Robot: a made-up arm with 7 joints. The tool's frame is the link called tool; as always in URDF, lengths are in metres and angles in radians. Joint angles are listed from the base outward.
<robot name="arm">
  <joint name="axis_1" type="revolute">
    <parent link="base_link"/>
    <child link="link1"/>
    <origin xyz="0 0 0.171" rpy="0 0 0"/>
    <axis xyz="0 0 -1"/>
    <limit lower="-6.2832" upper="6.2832"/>
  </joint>
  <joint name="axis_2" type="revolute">
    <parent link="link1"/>
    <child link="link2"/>
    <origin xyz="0 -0.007 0.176" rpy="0 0 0"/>
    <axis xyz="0 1 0"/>
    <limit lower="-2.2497" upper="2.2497"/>
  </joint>
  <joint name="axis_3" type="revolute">
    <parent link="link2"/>
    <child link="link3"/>
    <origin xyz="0 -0.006 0.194" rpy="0 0 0"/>
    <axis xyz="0 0 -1"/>
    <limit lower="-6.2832" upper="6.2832"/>
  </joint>
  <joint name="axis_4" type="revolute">
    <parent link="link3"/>
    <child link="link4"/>
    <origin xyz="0 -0.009 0.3" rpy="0 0 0"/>
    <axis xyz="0 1 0"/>
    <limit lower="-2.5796" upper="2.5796"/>
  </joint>
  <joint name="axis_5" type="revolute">
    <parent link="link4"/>
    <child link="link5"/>
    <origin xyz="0 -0.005 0.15" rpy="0 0 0"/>
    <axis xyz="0 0 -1"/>
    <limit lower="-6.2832" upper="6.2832"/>
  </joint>
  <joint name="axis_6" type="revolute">
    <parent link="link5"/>
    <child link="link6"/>
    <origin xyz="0 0 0.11" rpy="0 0 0"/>
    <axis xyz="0 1 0"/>
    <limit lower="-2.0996" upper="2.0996"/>
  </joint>
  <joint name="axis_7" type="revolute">
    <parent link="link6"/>
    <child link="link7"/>
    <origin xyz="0 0 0.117" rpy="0 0 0"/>
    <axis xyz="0 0 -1"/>
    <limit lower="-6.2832" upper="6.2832"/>
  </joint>
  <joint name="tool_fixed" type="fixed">
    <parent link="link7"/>
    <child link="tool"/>
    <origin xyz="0 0 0" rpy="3.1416 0 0"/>
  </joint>
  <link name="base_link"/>
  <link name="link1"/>
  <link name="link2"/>
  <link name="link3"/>
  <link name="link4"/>
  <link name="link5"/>
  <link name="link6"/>
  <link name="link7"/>
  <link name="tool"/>
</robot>
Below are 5 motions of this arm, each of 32 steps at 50 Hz.
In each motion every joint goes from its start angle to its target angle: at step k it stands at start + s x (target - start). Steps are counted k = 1, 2, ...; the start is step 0. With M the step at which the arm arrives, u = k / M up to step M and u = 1 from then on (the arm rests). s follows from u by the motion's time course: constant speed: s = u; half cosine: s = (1 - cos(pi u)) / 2; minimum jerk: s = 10 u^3 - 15 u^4 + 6 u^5.
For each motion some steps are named. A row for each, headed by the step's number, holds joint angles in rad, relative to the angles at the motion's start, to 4 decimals.
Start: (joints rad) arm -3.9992 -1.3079 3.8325 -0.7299 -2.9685 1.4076 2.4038
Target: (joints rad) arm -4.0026 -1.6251 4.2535 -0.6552 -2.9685 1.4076 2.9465
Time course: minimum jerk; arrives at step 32
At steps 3, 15, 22, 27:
3: 0.0000 -0.0023 0.0030 0.0005 0.0000 0.0000 0.0039
15: -0.0015 -0.1401 0.1859 0.0330 0.0000 0.0000 0.2396
22: -0.0028 -0.2601 0.3452 0.0613 0.0000 0.0000 0.4450
27: -0.0033 -0.3078 0.4085 0.0725 0.0000 0.0000 0.5265

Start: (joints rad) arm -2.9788 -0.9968 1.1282 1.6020 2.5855 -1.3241 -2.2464
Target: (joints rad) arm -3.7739 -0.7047 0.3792 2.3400 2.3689 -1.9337 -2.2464
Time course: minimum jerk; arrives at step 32
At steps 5, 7, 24, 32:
5: -0.0237 0.0087 -0.0223 0.0220 -0.0064 -0.0181 0.0000
7: -0.0583 0.0214 -0.0549 0.0541 -0.0159 -0.0447 0.0000
24: -0.7128 0.2619 -0.6715 0.6616 -0.1942 -0.5465 0.0000
32: -0.7951 0.2921 -0.7490 0.7380 -0.2166 -0.6096 0.0000

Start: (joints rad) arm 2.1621 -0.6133 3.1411 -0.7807 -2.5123 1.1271 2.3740
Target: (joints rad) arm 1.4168 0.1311 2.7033 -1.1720 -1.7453 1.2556 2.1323
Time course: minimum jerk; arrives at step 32
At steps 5, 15, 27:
5: -0.0222 0.0222 -0.0130 -0.0116 0.0228 0.0038 -0.0072
15: -0.3291 0.3287 -0.1933 -0.1728 0.3387 0.0567 -0.1067
27: -0.7231 0.7222 -0.4248 -0.3797 0.7442 0.1247 -0.2345

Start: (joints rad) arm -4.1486 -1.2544 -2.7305 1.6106 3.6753 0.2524 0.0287
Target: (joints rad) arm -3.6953 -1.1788 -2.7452 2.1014 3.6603 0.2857 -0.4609
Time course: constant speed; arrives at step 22
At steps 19, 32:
19: 0.3915 0.0653 -0.0127 0.4239 -0.0130 0.0288 -0.4228
32: 0.4533 0.0756 -0.0147 0.4908 -0.0150 0.0333 -0.4896

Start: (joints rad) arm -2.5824 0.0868 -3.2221 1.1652 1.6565 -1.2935 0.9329
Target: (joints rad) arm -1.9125 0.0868 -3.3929 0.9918 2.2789 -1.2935 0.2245
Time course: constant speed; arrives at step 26
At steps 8, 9, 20, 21, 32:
8: 0.2061 0.0000 -0.0526 -0.0534 0.1915 0.0000 -0.2180
9: 0.2319 0.0000 -0.0591 -0.0600 0.2154 0.0000 -0.2452
20: 0.5153 0.0000 -0.1314 -0.1334 0.4788 0.0000 -0.5449
21: 0.5411 0.0000 -0.1380 -0.1401 0.5027 0.0000 -0.5722
32: 0.6699 0.0000 -0.1708 -0.1734 0.6224 0.0000 -0.7084

